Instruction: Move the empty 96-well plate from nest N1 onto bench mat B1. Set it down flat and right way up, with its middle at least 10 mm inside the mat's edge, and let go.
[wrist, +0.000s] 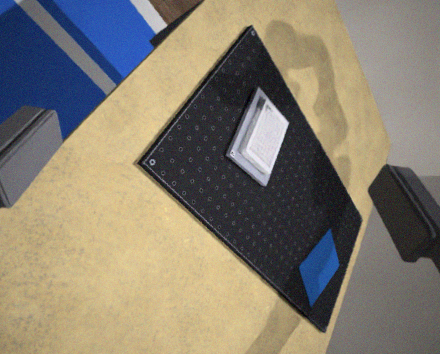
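Observation:
The white 96-well plate sits in the grey nest on the black perforated board, near the middle of the wrist view. The blue bench mat lies flat on the same board, at the lower right. My gripper is open, with one finger at the left edge of the view and the other at the right edge. It is some way off from the plate, and no object shows between the fingers. The plate's wells are too small to make out.
The black perforated board lies tilted across the view on a yellowish tabletop. A blue and grey striped surface shows at the upper left, beyond the table's edge. A shadow of the arm falls on the table at the upper right.

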